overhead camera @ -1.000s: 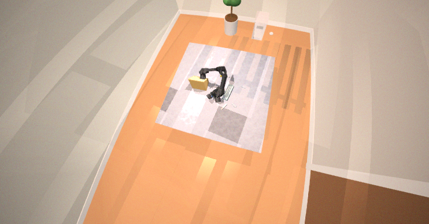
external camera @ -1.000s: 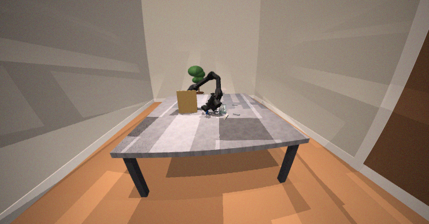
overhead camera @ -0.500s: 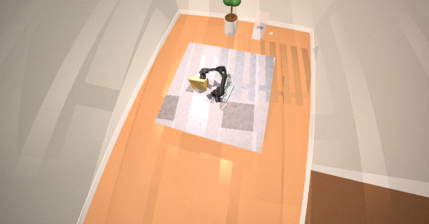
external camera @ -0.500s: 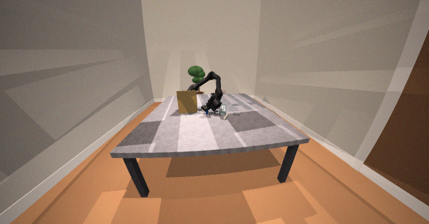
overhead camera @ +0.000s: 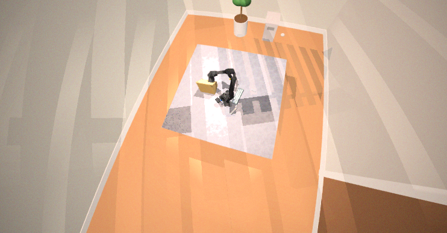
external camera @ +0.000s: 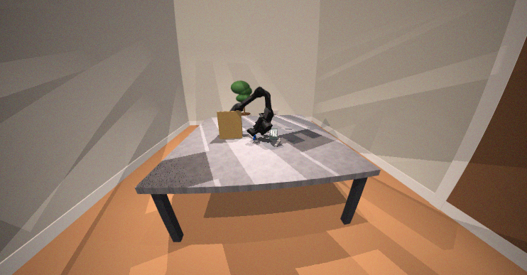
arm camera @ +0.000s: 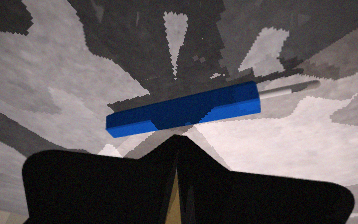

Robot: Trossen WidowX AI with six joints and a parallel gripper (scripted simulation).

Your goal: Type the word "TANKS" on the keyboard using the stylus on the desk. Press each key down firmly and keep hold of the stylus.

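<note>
Right now my gripper tip is 40 mm to the left of the blue stylus, 10 mm short of it and 10 mm above it. From my gripper tip the other things lie so: grey stylus tip: 70 mm to the right, 10 mm below.
</note>
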